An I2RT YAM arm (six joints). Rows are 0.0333 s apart.
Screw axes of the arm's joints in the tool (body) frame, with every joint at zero. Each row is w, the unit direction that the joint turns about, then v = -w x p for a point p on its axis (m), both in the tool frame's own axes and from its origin. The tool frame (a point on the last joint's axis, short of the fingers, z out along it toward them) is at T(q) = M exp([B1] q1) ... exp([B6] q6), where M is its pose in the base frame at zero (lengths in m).
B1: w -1 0 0 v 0.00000 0.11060 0.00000
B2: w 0 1 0 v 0.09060 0.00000 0.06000
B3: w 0 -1 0 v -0.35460 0.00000 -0.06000
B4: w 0 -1 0 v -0.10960 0.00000 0.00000
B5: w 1 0 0 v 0.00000 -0.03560 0.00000
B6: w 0 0 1 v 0.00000 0.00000 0.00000
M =
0 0 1 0.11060
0 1 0 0.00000
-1 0 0 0.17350
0 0 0 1
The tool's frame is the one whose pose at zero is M.
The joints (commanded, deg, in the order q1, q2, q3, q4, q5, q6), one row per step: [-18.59, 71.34, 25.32, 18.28, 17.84, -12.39]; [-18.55, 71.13, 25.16, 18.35, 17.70, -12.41]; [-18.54, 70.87, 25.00, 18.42, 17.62, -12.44]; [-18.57, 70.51, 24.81, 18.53, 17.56, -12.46]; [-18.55, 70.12, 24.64, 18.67, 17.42, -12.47]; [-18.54, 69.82, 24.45, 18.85, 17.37, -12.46]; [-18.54, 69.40, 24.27, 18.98, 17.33, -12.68]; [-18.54, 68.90, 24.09, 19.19, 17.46, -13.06]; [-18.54, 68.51, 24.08, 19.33, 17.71, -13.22]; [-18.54, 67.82, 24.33, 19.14, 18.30, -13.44]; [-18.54, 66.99, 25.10, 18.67, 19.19, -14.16]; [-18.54, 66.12, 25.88, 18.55, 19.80, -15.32]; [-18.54, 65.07, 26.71, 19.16, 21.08, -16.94]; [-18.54, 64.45, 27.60, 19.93, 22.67, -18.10]
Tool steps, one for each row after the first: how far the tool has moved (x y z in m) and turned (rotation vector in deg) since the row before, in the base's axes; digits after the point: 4 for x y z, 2 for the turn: [-0.0005, 0.0005, 0.0001, 0.01, -0.12, 0.17]; [-0.0007, 0.0003, 0.0003, -0.04, -0.16, 0.09]; [-0.0009, 0.0002, 0.0005, -0.08, -0.26, 0.03]; [-0.0007, 0.0004, 0.0008, -0.06, -0.36, 0.15]; [-0.0007, 0.0003, 0.0004, -0.06, -0.29, 0.05]; [-0.0009, 0.0003, 0.0008, -0.26, -0.23, 0.13]; [-0.0010, 0.0002, 0.0013, -0.50, -0.27, 0.04]; [-0.0005, 0.0000, 0.0017, -0.38, -0.37, -0.16]; [-0.0005, -0.0002, 0.0037, -0.63, -0.51, -0.45]; [0.0004, -0.0007, 0.0067, -1.22, -0.54, -0.54]; [0.0005, -0.0005, 0.0076, -1.54, -0.69, -0.15]; [0.0003, -0.0009, 0.0099, -2.38, -1.23, -0.67]; [0.0007, -0.0012, 0.0090, -2.03, -1.27, -1.18]
